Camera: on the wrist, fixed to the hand. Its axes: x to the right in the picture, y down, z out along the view.
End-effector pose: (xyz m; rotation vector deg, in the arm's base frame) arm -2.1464 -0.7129 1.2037 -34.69 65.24 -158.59
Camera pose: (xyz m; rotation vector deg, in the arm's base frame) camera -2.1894 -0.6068 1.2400 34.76 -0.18 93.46
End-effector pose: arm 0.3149 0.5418 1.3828 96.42 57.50 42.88
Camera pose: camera 0.2478 0.6091 1.3093 27.65 127.71 -14.75
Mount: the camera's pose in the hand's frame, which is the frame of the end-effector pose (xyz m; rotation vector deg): 0.0272 -0.0985 -0.0632 16.28 18.16 -92.11
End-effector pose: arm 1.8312 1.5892 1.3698 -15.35 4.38 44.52
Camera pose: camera 1.9216 1.5238 1.3251 -6.14 12.90 -50.19
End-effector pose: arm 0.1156 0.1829 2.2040 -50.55 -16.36 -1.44
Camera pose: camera 0.1430 0.0744 2.2477 -9.53 -35.20 -89.15
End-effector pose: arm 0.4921 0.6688 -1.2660 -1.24 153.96 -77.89
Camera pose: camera 0.4529 0.6590 -1.1528 82.41 -79.20 67.08
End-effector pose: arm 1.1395 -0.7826 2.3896 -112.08 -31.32 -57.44
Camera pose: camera 1.0603 -0.7820 2.4800 -43.43 -116.03 -109.21
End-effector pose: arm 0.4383 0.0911 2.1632 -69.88 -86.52 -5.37
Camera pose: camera 0.4162 0.0225 2.2594 25.69 -100.58 -58.24
